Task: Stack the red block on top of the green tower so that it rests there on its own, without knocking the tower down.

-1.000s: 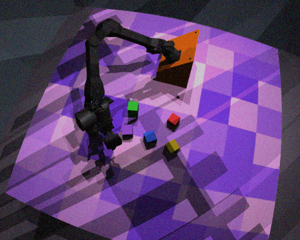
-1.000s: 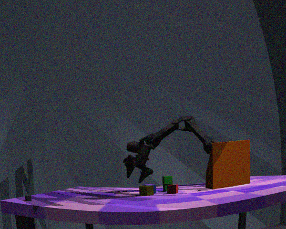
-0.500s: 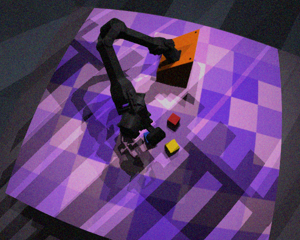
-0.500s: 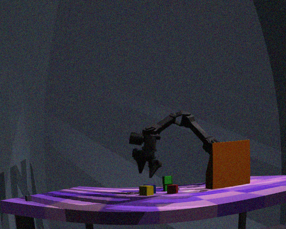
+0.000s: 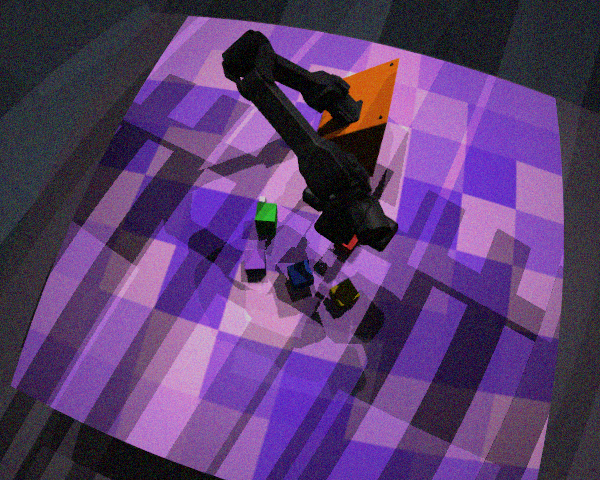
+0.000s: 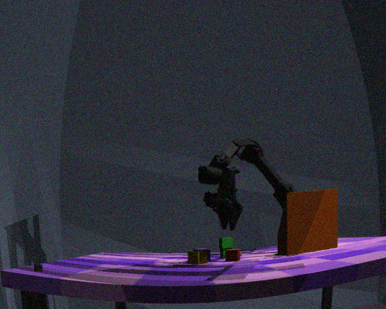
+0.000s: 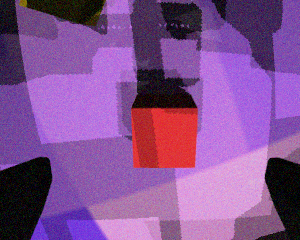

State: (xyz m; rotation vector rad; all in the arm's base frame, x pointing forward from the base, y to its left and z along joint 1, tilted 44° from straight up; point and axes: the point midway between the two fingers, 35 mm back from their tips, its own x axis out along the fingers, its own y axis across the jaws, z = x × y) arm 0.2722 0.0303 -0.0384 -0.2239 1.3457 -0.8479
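Right now the red block is 9 cm below my gripper tip and 2 cm behind it. Round my gripper tip: yellow block (11 cm ahead, 9 cm below, 2 cm to the left); blue block (9 cm below, 9 cm ahead, 8 cm to the right); purple block (18 cm to the right, 9 cm below, 8 cm ahead).
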